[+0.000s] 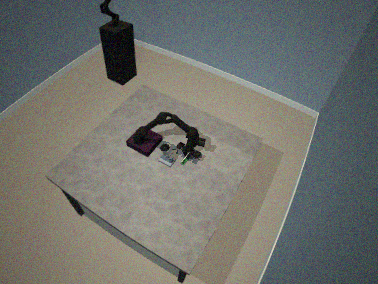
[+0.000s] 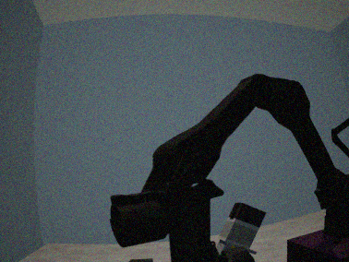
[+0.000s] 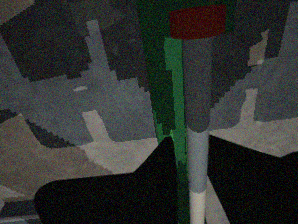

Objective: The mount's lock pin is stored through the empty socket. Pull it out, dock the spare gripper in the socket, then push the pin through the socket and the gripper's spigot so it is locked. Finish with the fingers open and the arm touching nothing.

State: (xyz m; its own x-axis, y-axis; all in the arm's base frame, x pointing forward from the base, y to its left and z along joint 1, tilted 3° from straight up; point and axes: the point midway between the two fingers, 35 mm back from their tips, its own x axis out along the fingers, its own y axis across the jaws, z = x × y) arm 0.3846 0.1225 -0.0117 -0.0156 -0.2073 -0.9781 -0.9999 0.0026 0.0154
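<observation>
My gripper tip is 10 mm to the right of the green bar and 10 mm below it. Round my gripper tip: spare gripper (120 mm behind, 110 mm above, 100 mm to the right); then grey socket block (100 mm to the right, 100 mm behind, 40 mm above).
</observation>
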